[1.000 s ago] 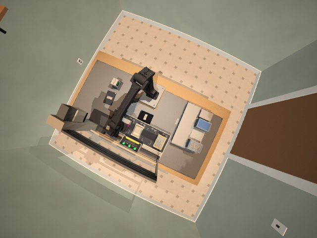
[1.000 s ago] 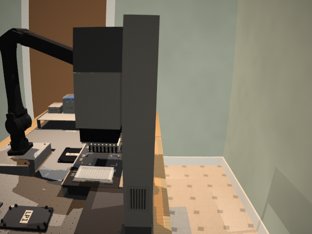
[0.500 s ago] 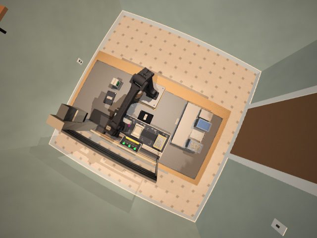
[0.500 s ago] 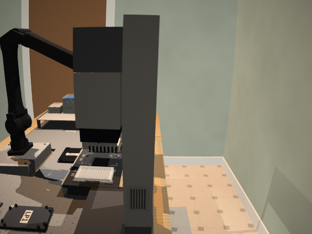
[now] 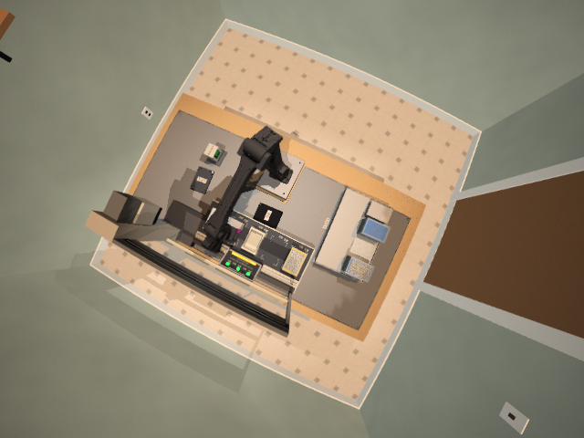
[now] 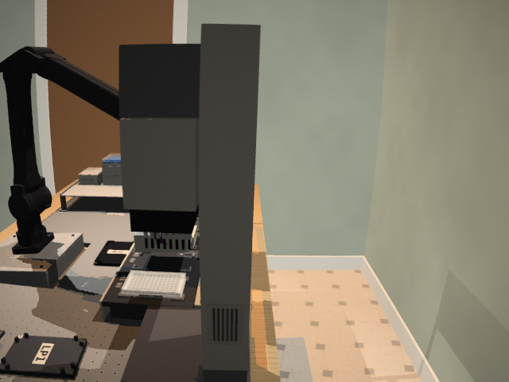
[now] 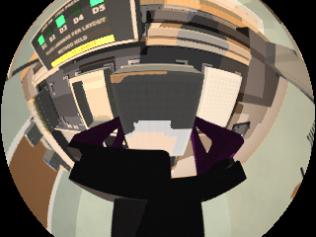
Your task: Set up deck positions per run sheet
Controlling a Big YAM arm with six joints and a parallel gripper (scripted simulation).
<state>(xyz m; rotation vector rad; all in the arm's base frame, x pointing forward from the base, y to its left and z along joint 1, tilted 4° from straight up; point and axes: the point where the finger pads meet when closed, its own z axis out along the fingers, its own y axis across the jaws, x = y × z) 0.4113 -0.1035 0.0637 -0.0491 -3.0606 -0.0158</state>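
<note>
My hand is 120 mm to the right of the cream reservoir and 70 mm above it. Also, from my hand: yellow-framed tip rack 370 mm to the left, 30 mm below; regrip nest 160 mm behind, 130 mm to the left, 120 mm below; pale block 10 mm below.
</note>
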